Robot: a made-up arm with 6 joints. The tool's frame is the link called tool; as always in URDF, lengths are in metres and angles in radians. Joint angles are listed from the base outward.
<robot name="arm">
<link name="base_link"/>
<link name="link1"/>
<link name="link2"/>
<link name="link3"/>
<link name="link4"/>
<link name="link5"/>
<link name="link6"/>
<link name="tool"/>
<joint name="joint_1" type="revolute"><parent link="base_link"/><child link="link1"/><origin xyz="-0.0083 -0.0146 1.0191" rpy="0 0 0"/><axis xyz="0 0 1"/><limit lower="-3.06" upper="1.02"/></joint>
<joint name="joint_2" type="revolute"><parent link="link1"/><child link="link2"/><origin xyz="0.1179 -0.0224 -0.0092" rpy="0 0 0"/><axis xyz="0 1 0"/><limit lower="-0.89" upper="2.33"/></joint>
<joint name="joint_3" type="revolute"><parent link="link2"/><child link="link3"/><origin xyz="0.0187 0.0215 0.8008" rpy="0 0 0"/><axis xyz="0 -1 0"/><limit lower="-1.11" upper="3.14"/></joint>
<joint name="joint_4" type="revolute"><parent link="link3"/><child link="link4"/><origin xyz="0.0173 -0.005 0.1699" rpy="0 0 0"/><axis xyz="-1 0 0"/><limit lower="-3.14" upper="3.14"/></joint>
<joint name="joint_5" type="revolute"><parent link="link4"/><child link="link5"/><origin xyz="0.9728 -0.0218 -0.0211" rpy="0 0 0"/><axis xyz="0 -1 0"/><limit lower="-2.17" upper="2.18"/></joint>
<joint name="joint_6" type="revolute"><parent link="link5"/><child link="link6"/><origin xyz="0.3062 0.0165 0.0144" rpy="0 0 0"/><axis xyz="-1 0 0"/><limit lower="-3.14" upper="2.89"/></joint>
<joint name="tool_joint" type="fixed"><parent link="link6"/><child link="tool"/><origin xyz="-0.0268 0.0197 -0.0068" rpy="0 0 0"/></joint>
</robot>
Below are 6 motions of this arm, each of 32 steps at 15 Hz.
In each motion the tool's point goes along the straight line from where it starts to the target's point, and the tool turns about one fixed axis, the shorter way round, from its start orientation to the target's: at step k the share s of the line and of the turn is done. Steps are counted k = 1, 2, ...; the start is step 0. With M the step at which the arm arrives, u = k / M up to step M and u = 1 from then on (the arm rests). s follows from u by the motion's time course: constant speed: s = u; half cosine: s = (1 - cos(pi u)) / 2; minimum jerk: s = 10 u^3 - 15 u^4 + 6 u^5.
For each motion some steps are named. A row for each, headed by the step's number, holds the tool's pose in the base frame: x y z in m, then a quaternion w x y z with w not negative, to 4 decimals.
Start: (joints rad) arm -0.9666 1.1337 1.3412 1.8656 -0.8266 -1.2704
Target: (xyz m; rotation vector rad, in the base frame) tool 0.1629 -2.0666 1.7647 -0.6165 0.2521 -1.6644
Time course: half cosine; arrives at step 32
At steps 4, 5, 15, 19, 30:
4: 0.9194 -1.7735 1.7965 0.5748 -0.2424 0.0287 -0.7811
5: 0.9029 -1.7799 1.7958 0.5759 -0.2430 0.0305 -0.7800
15: 0.5946 -1.8993 1.7828 0.5970 -0.2540 0.0636 -0.7583
19: 0.4420 -1.9585 1.7764 0.6070 -0.2593 0.0800 -0.7469
30: 0.1705 -2.0637 1.7650 0.6240 -0.2684 0.1090 -0.7258

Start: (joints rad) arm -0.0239 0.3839 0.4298 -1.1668 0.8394 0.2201
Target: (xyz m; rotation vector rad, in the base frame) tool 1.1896 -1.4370 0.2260 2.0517 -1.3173 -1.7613
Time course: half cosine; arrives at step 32
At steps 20, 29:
20: 1.3112 -1.0637 0.7904 0.3288 0.6502 -0.4413 -0.5239
29: 1.1981 -1.4110 0.2654 0.0855 0.6801 -0.4383 -0.5814

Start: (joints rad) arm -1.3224 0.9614 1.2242 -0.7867 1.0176 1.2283
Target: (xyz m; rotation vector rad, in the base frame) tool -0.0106 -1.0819 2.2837 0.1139 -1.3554 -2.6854
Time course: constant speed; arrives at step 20
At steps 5, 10, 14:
5: 0.2075 -1.6240 2.1127 0.3038 -0.2462 -0.2776 -0.8775
10: 0.1348 -1.4433 2.1697 0.2282 -0.1539 -0.3416 -0.8986
14: 0.0766 -1.2987 2.2153 0.1646 -0.0778 -0.3882 -0.9034

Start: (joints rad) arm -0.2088 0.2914 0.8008 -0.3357 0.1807 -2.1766
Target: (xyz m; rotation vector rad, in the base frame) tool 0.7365 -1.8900 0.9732 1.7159 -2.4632 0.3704
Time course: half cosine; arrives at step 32
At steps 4, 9, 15, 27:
4: 1.2875 -0.3909 2.5213 0.3077 0.8763 -0.2505 0.2733
9: 1.2046 -0.6165 2.2883 0.2776 0.8560 -0.3515 0.2581
15: 1.0510 -1.0344 1.8567 0.2134 0.7922 -0.5269 0.2220
27: 0.7703 -1.7980 1.0682 0.0760 0.5960 -0.7880 0.1343

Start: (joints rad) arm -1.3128 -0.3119 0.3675 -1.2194 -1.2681 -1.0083
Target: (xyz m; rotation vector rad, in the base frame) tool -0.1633 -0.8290 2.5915 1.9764 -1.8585 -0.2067
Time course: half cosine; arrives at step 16
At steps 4, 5, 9, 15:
4: 0.3348 -0.6488 2.5424 0.5628 0.8067 -0.1574 -0.0881
5: 0.2905 -0.6648 2.5468 0.5388 0.8114 -0.2087 -0.0883
9: 0.0715 -0.7440 2.5684 0.3961 0.7961 -0.4495 -0.0851
15: -0.1577 -0.8270 2.5909 0.2136 0.7132 -0.6634 -0.0746

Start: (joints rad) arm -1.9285 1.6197 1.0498 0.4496 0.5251 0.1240
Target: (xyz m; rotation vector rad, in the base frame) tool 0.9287 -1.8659 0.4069 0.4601 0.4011 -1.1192
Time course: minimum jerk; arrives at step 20
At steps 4, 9, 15, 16, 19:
4: -0.5940 -1.9950 0.5140 0.6569 -0.1107 0.2135 -0.7145
9: -0.0300 -1.9472 0.4743 0.7257 0.0106 0.2078 -0.6558
15: 0.7614 -1.8801 0.4187 0.7937 0.1798 0.1918 -0.5485
16: 0.8351 -1.8738 0.4135 0.7983 0.1953 0.1898 -0.5372
19: 0.9268 -1.8661 0.4070 0.8035 0.2144 0.1873 -0.5228

